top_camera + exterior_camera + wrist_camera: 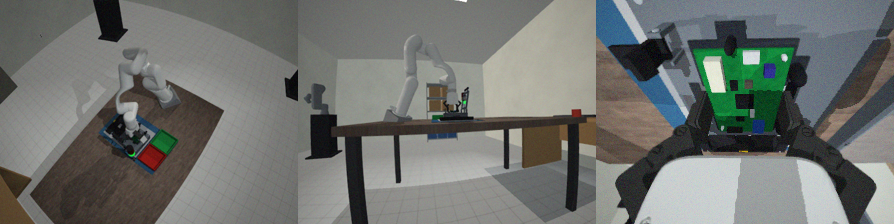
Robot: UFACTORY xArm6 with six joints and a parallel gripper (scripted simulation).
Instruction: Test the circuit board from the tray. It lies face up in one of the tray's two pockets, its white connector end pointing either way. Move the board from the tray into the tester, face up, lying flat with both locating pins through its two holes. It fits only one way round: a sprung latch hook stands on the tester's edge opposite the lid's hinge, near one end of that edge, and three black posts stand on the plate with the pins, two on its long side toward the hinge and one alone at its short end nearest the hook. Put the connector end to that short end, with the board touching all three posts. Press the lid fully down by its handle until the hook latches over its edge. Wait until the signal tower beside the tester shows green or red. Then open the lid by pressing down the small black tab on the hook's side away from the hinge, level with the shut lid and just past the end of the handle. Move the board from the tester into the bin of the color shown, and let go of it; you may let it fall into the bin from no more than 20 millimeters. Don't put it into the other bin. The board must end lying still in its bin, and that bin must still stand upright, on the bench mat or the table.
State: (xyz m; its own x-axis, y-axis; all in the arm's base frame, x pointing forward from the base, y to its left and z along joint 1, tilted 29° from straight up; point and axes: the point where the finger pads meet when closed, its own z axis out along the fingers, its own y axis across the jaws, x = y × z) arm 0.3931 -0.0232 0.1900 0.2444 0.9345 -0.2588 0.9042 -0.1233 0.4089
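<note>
Now: hand 10 mm above the green circuit board. From my hand the other things lie so: tester lid: 110 mm ahead, 30 mm to the right, 100 mm above; tester plate: 10 mm ahead, 10 mm below; black latch block: 40 mm behind, 70 mm to the left, 10 mm above.
</note>
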